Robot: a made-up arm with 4 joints.
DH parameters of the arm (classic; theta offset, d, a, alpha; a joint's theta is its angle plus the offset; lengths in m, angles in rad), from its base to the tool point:
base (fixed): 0 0.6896 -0.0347 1.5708
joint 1: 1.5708 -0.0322 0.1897 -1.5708
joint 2: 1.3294 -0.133 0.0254 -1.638
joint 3: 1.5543 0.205 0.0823 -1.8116
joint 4: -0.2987 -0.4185 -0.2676 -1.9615
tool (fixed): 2.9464 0.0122 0 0
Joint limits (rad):
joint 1: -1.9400..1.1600
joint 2: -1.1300..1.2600
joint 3: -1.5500..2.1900
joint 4: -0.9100..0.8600
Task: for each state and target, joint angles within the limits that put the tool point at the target. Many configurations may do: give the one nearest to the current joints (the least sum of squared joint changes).
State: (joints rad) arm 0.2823 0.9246 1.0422 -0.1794
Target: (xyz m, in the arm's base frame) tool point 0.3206 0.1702 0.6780
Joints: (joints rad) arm 0.9987 1.2489 0.3880 -0.2996
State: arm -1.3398 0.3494 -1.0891 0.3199
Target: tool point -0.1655 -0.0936 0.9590
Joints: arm -1.4243 0.2580 -1.4767 0.1362
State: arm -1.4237 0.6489 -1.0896 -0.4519
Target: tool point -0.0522 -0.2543 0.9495
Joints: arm -1.6836 0.6820 -1.5500 0.3529
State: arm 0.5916 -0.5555 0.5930 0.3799
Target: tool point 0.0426 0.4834 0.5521
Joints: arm 0.4870 0.1941 0.0821 0.5457
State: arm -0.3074 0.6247 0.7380 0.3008
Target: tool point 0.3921 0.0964 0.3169
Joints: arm -0.2952 0.7909 1.4080 0.5168
